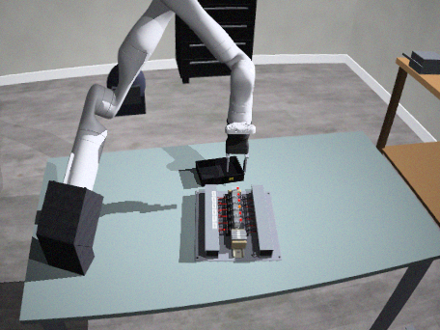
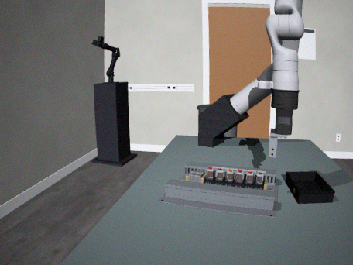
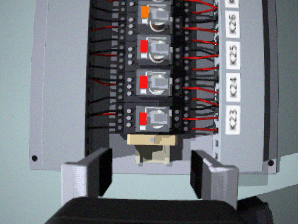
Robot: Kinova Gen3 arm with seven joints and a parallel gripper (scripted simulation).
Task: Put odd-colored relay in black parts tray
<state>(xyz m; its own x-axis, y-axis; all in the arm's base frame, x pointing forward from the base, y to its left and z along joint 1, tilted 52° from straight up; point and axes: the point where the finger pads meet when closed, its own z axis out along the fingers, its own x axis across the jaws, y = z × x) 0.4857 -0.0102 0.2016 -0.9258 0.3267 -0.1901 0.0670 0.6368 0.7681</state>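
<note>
Now: hand 12 cm to the left of the relay, 9 cm above it and 1 cm past it. Also, from my hand: black parts tray (13 cm to the left, 13 cm below, 4 cm behind).
</note>
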